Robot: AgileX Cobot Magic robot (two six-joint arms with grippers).
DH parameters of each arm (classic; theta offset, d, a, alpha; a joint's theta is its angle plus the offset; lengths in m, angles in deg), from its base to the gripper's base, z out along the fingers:
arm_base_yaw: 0 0.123 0 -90
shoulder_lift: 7.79 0 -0.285 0
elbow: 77.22 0 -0.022 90
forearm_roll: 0 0.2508 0 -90
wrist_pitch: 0 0 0.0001 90
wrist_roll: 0 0.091 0 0
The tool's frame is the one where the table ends.
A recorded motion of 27 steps. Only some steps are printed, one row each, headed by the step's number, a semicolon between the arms.
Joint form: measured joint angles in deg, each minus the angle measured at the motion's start. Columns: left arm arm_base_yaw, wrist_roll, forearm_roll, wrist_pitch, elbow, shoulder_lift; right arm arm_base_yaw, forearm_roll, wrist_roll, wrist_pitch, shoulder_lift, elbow.
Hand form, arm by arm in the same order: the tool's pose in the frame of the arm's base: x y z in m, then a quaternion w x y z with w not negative. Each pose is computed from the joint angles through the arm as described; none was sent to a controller.
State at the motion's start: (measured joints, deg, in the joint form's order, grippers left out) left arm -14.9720 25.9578 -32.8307 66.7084 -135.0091 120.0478; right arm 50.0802 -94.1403 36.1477 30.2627 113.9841 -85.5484
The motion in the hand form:
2: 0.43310 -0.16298 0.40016 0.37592 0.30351 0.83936 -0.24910; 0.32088 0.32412 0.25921 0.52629 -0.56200 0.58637 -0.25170
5: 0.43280 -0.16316 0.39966 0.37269 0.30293 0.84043 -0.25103; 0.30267 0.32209 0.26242 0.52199 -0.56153 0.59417 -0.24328
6: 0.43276 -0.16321 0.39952 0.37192 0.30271 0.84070 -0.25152; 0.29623 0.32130 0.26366 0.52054 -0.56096 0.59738 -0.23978
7: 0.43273 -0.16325 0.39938 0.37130 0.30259 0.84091 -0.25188; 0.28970 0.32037 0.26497 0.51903 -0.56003 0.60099 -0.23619
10: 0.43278 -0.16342 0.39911 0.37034 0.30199 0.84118 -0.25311; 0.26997 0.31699 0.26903 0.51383 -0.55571 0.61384 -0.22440
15: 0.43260 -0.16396 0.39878 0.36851 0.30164 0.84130 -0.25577; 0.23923 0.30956 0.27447 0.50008 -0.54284 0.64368 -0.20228
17: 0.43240 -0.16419 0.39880 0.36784 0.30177 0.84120 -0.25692; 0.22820 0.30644 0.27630 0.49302 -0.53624 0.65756 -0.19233
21: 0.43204 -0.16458 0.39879 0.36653 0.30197 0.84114 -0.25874; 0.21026 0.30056 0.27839 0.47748 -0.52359 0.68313 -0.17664
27: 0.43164 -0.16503 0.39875 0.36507 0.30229 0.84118 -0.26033; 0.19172 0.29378 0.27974 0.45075 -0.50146 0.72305 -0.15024
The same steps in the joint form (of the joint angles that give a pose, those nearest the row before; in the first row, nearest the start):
2: 0.00 -0.20 -0.10 0.31 -0.02 0.03; 1.13 0.90 0.00 0.85 -1.64 2.03
5: 0.00 -0.41 -0.21 0.64 -0.03 0.07; 3.05 2.98 0.00 2.20 -4.36 5.17
6: 0.00 -0.47 -0.24 0.71 -0.04 0.08; 3.76 3.82 -0.01 2.68 -5.32 6.21
7: 0.00 -0.51 -0.26 0.77 -0.03 0.09; 4.48 4.73 -0.03 3.20 -6.29 7.23
10: 0.00 -0.60 -0.37 0.83 -0.05 0.14; 6.73 7.85 -0.12 4.91 -9.24 10.16
15: -0.03 -0.70 -0.62 0.98 -0.05 0.19; 10.42 14.33 -0.36 8.21 -13.78 14.25
17: -0.04 -0.72 -0.74 1.06 -0.06 0.19; 11.80 17.22 -0.47 9.56 -15.38 15.50
21: -0.06 -0.76 -0.91 1.20 -0.05 0.19; 14.11 22.33 -0.59 12.18 -17.91 17.40
27: -0.10 -0.81 -1.05 1.36 -0.05 0.19; 16.39 29.93 -0.58 15.22 -20.40 18.76

